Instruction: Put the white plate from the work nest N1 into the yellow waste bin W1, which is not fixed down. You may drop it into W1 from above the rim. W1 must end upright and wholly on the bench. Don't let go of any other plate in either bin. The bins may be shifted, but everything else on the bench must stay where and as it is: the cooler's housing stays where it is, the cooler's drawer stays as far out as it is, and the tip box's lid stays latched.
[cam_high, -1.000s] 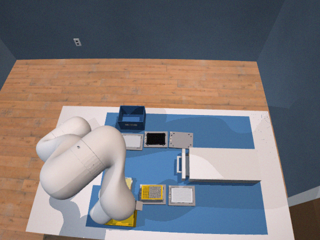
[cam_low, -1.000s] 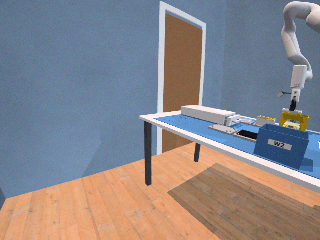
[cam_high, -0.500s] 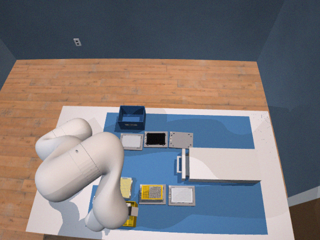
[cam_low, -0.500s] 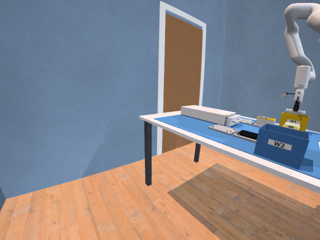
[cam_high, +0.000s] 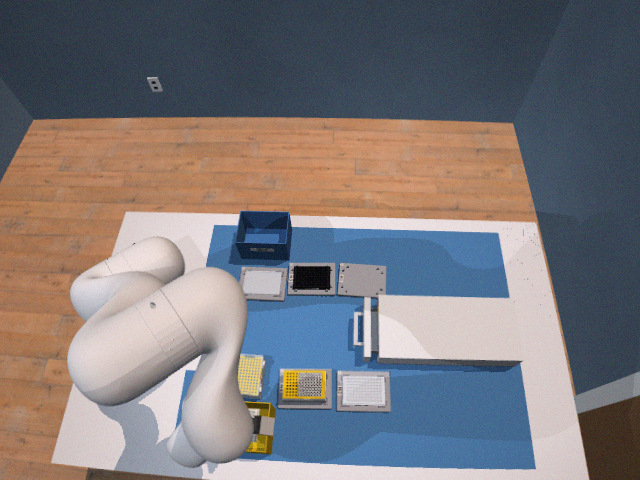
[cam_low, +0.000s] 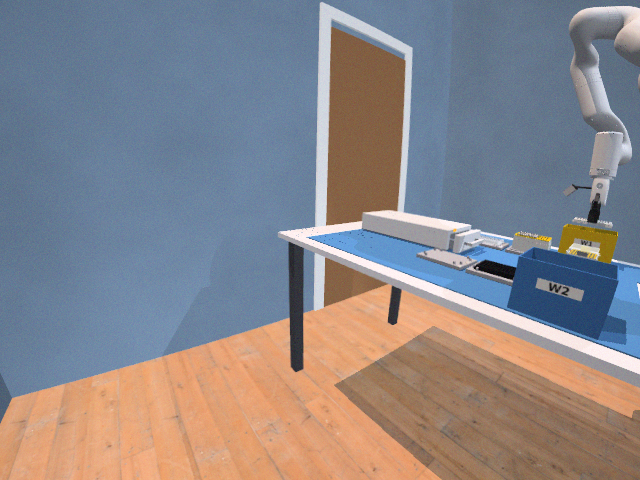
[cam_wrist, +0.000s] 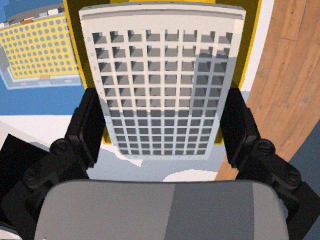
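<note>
Now: hand 1 cm above the white plate. The rest, counted from my hand: yellow bin W1: 12 cm below; black plate: 52 cm to the left, 14 cm below, 12 cm ahead; cooler drawer: 44 cm ahead, 37 cm to the left, 14 cm below.
</note>
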